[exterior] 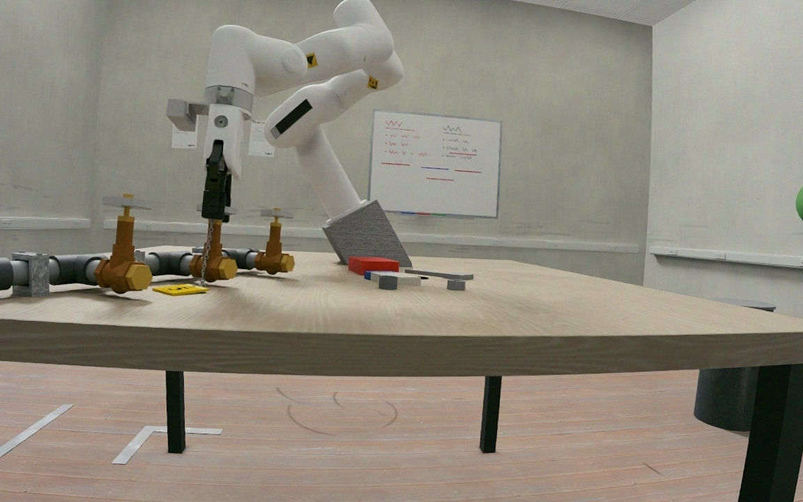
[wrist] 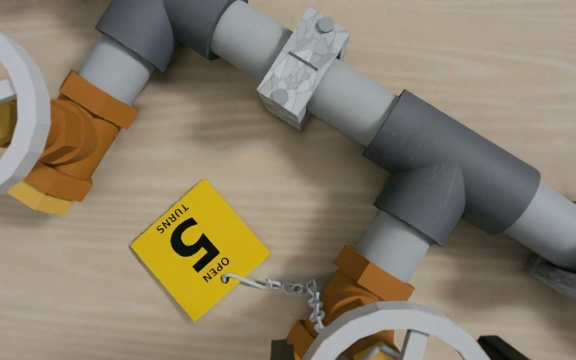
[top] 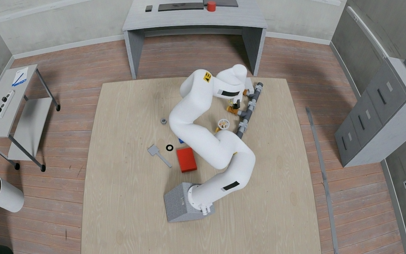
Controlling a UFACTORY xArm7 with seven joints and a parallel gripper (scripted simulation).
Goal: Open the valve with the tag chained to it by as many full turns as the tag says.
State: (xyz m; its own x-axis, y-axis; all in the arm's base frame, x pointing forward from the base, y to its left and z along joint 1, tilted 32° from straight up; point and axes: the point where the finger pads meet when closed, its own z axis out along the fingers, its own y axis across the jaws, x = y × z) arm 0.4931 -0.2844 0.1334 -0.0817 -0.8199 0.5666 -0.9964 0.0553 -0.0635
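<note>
Right now the yellow tag is 80 mm ahead of my hand, 30 mm to the right of it and 110 mm below it. From my hand the other things lie so: blue-and-white box 70 mm behind, 310 mm to the left, 110 mm below; then red block 240 mm behind, 320 mm to the left, 100 mm below; then grey nut 30 mm ahead, 400 mm to the left, 110 mm below.
</note>
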